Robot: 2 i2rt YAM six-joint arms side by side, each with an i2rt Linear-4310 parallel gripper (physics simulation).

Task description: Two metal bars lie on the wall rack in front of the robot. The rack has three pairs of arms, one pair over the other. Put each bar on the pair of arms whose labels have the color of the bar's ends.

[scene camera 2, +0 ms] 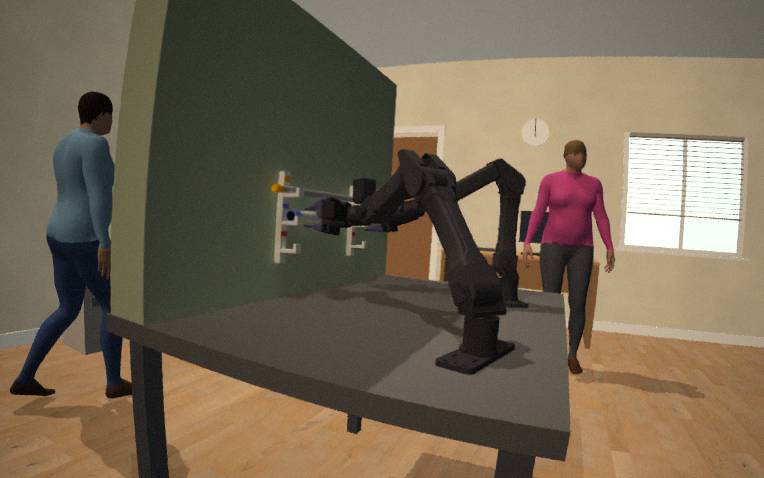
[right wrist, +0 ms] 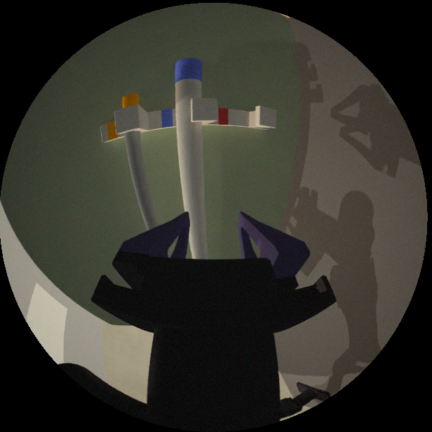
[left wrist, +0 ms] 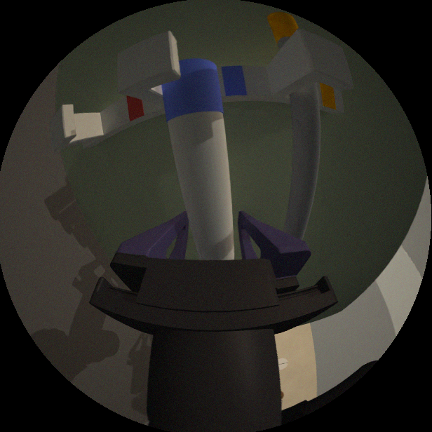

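Note:
Through the left wrist view I see my left gripper point(left wrist: 212, 216), along with a blue-ended bar point(left wrist: 193, 104) and a green wall panel point(left wrist: 364, 204). The right wrist view gives me my right gripper point(right wrist: 213, 217), and the blue-ended bar point(right wrist: 187, 70) is there too. As for scene camera 2, it shows me the green wall panel point(scene camera 2: 213, 107) and a white rack upright point(scene camera 2: 282, 203).

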